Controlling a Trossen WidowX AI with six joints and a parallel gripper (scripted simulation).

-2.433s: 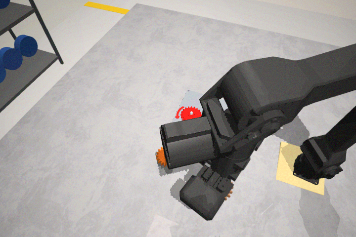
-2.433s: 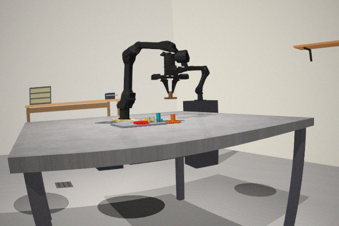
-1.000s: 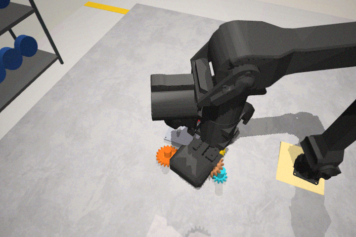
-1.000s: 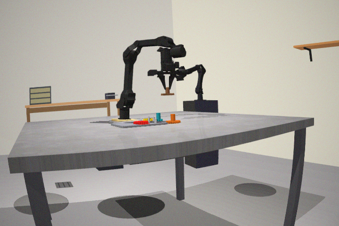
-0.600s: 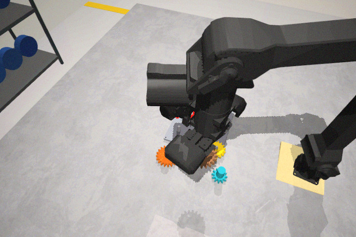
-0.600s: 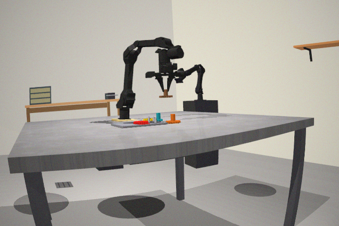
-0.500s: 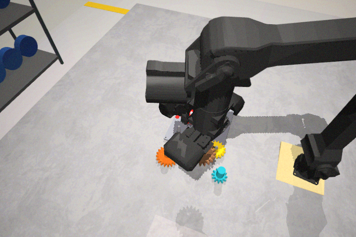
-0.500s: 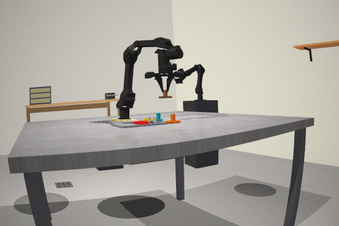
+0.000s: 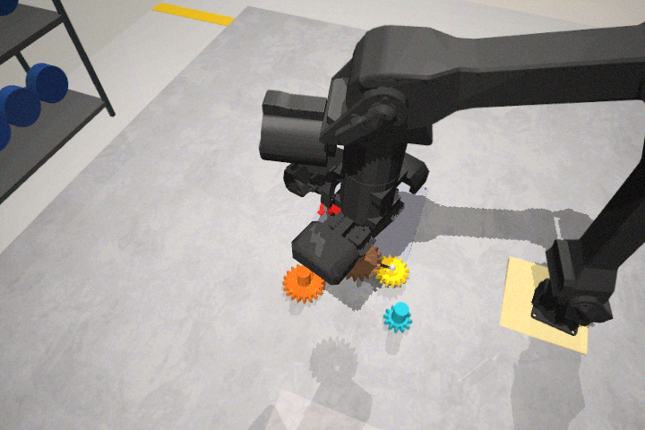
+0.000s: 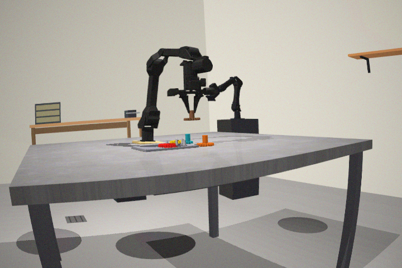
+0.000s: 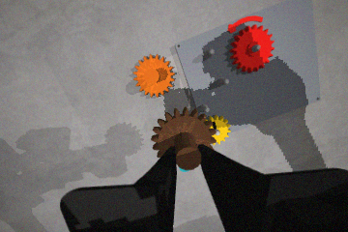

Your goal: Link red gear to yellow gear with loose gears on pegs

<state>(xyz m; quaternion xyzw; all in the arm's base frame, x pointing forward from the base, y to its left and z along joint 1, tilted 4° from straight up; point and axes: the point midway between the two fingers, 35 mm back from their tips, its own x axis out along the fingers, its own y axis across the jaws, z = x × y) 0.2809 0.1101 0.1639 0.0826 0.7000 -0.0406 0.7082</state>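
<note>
My gripper tip is now 80 mm past the teal gear, 10 mm to the right of it and 110 mm above it. The rest, counted from my gripper tip: orange gear 70 mm ahead, 20 mm to the left, 110 mm below; then yellow gear 40 mm behind, 60 mm to the right, 110 mm below; then brown gear 10 mm below.
</note>
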